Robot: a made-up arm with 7 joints. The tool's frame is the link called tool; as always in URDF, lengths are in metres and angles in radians.
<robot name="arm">
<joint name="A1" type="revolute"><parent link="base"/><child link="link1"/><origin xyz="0.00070 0.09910 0.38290"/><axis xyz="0 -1 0"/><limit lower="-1.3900" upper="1.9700" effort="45" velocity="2.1"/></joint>
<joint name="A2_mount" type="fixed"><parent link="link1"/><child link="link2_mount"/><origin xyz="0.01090 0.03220 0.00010"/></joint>
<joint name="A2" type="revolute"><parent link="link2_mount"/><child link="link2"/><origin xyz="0.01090 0.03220 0.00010"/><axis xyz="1 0 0"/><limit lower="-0.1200" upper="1.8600" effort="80" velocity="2.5"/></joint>
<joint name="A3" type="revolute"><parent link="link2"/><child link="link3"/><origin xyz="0.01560 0.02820 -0.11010"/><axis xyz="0 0 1"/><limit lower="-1.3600" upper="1.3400" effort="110" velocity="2.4"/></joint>
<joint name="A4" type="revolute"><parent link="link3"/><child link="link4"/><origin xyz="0.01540 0.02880 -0.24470"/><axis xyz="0 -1 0"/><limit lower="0.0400" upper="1.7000" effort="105" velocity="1.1"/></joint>
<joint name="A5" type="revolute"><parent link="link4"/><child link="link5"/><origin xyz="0.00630 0.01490 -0.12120"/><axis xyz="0 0 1"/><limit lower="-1.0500" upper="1.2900" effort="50" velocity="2.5"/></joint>
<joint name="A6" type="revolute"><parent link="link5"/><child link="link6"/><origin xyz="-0.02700 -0.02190 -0.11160"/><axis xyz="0 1 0"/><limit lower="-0.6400" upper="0.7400" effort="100" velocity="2"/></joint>
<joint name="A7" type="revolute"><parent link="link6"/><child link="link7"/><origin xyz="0.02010 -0.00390 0.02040"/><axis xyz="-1 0 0"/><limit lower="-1.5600" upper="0.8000" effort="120" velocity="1.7"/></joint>
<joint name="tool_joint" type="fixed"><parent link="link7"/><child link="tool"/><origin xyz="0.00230 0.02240 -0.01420" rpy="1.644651 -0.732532 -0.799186"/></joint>
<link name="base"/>
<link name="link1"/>
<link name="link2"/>
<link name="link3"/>
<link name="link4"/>
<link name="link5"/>
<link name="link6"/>
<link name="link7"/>
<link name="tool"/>
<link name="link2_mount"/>
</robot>
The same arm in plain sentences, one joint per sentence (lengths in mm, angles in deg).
The arm has seven revolute joints in a row. What follows holds with every joint at zero, and every direction is one of the base frame's. The first joint is mounted 0.7 mm along +x and 99.1 mm along +y and 382.9 mm along +z from the base frame's origin and rotates about -y, from -79.64 to 112.87 deg. The second joint is mounted 21.8 mm along +x and 64.4 mm along +y and 0.2 mm along +z from the first joint and rotates about +x, from -6.88 to 106.57 deg. The third joint is mounted 15.6 mm along +x and 28.2 mm along +y and 110.1 mm along -z from the second joint and rotates about +z, from -77.92 to 76.78 deg. The fourth joint is mounted 15.4 mm along +x and 28.8 mm along +y and 244.7 mm along -z from the third joint and rotates about -y, from 2.29 to 97.4 deg. The fifth joint is mounted 6.3 mm along +x and 14.9 mm along +y and 121.2 mm along -z from the fourth joint and rotates about +z, from -60.16 to 73.91 deg. The sixth joint is mounted 27 mm along -x and 21.9 mm along -y and 111.6 mm along -z from the fifth joint and rotates about +y, from -36.67 to 42.4 deg. The seventh joint is mounted 20.1 mm along +x and 3.9 mm along -y and 20.4 mm along +z from the sixth joint and rotates about -x, from -89.38 to 45.84 deg. The tool frame, which is the frame that the pose is given for, is mounted 2.3 mm along +x and 22.4 mm along +y and 14.2 mm along -z from the seventh joint; its axes are the base frame's turned by roll 94.23, pitch -41.97 and yaw -45.79 deg (as in URDF: about the fixed x, then y, then z).
